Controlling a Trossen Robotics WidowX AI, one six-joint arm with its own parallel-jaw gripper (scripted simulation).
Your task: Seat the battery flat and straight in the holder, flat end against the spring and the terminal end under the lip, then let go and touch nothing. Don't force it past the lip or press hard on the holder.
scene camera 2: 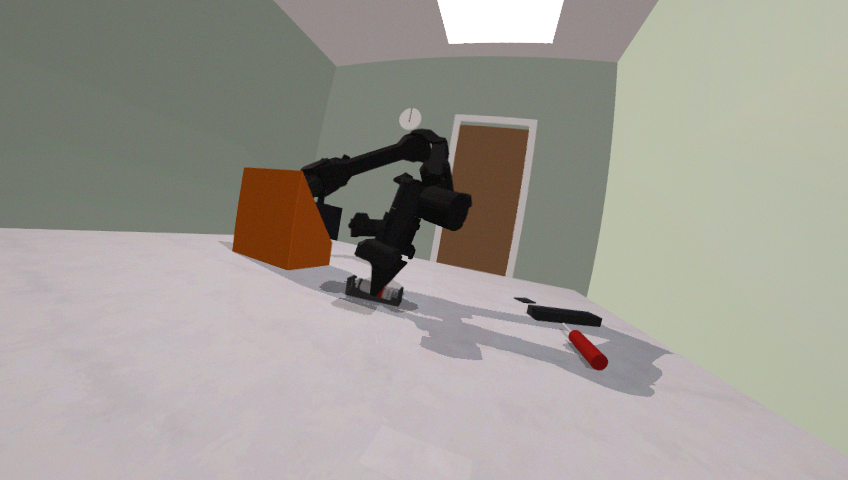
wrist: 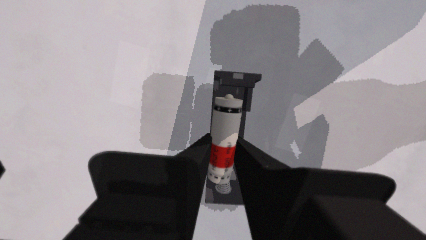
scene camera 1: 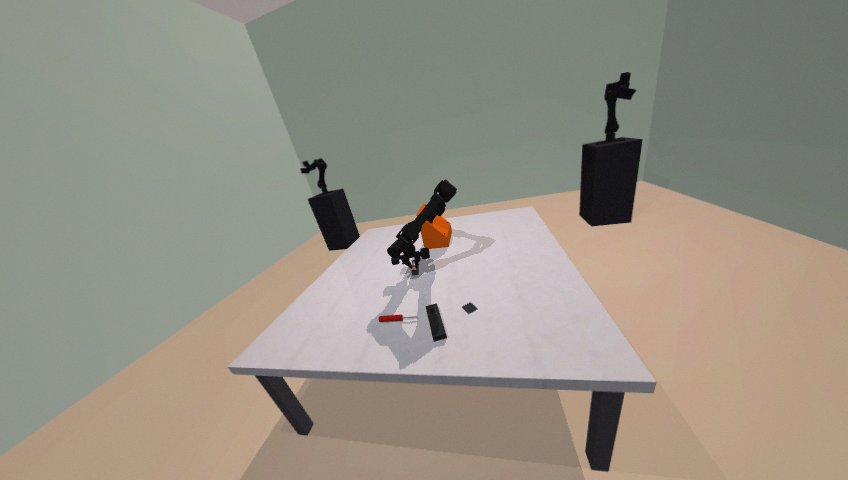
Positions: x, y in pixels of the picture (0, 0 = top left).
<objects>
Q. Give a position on a battery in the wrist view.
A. At 227, 111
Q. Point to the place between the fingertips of my gripper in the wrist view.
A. At 222, 139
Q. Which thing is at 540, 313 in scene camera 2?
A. A black bar.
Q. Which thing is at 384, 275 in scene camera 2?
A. My gripper.
</objects>
